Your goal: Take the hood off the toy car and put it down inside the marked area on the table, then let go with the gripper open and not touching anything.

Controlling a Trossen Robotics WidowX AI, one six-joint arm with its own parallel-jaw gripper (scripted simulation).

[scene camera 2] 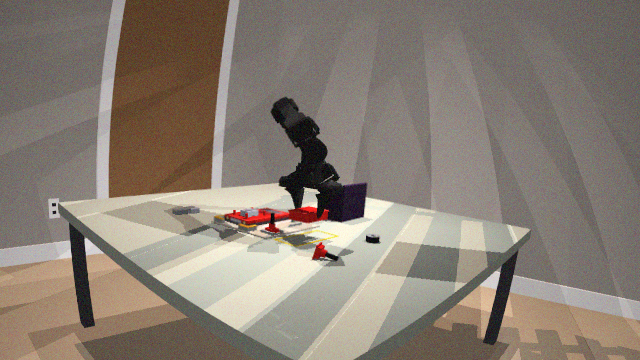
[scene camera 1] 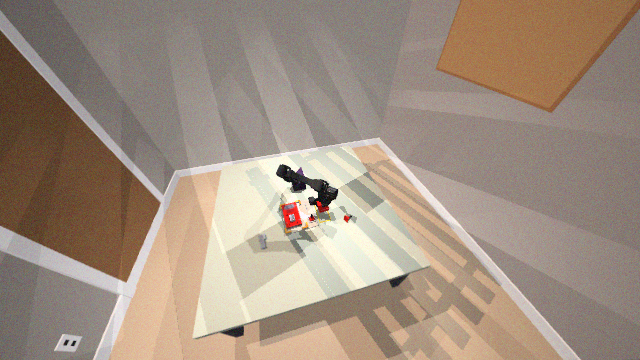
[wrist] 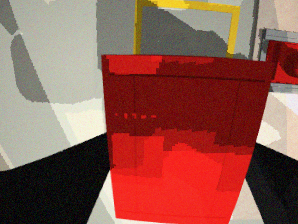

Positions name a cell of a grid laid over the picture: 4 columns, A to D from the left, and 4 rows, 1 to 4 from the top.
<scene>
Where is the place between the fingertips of my gripper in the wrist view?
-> C3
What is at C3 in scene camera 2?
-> My gripper.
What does my gripper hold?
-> A red hood.
</scene>
